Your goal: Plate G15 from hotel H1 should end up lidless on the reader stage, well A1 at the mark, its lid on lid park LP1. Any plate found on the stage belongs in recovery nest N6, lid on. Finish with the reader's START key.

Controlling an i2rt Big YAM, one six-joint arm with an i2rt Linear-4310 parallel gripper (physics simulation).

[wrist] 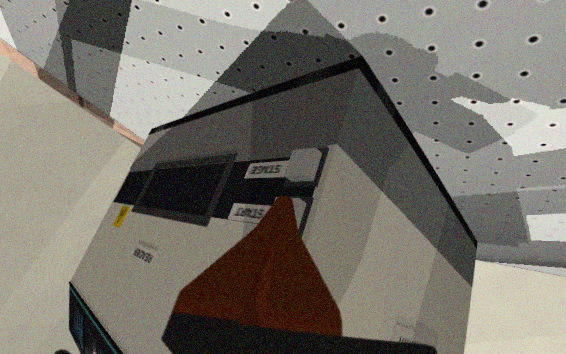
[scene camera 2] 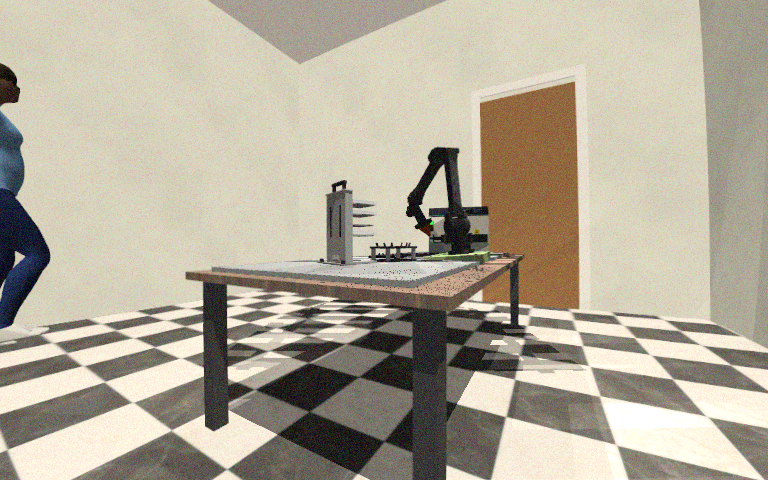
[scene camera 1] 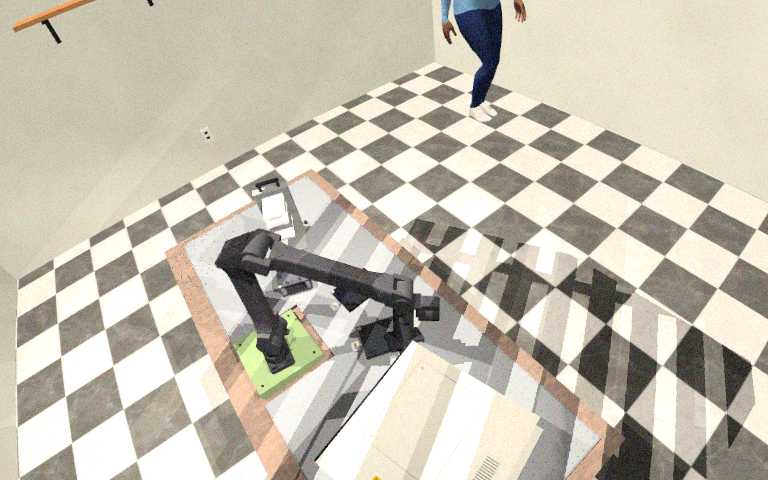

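Pixels of known places: gripper, fingertip midpoint: (wrist: 285,205) (scene camera 2: 429,236); arm's base, link origin: (scene camera 2: 461,253) (scene camera 1: 278,355).
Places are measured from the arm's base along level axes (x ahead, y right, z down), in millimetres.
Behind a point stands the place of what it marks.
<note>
My gripper (wrist: 285,205) {x 330, y 294, z -92 mm} (scene camera 2: 427,230) {x 330, y 294, z -92 mm} is shut and empty, its orange fingertips together. In the wrist view they overlap the START key (wrist: 300,206) {x 335, y 304, z -88 mm} on the cream reader (wrist: 390,285) {x 385, y 405, z -103 mm} (scene camera 1: 407,396) {x 269, y 444, z -270 mm} (scene camera 2: 480,223) {x 56, y 425, z -165 mm}; whether they touch it I cannot tell. The grey STAGE key (wrist: 304,165) {x 330, y 303, z -64 mm} is beside it, and a dark framed panel (wrist: 185,192) {x 202, y 364, z -80 mm} is further left. The stage and any plate on it are hidden. A grey plate hotel (scene camera 2: 339,226) {x 212, y -579, z -111 mm} stands at the table's far end in scene camera 1, with several thin plates (scene camera 2: 363,215) {x 174, y -493, z -161 mm} on one side. G15, LP1 and N6 cannot be identified.
The arm stands on a green base (scene camera 1: 305,339) {x 104, y -11, z 6 mm} (scene camera 2: 481,257) {x -132, y -108, z 11 mm}. Dark fixtures (scene camera 1: 376,339) {x 314, y 120, z 12 mm} (scene camera 1: 348,297) {x 309, y -90, z 14 mm} lie below its forearm. A low pronged rack (scene camera 2: 393,247) {x 128, y -368, z -33 mm} (scene camera 1: 294,283) {x 157, y -228, z -35 mm} stands between hotel and arm. A person (scene camera 1: 481,50) (scene camera 2: 14,169) stands away from the table.
</note>
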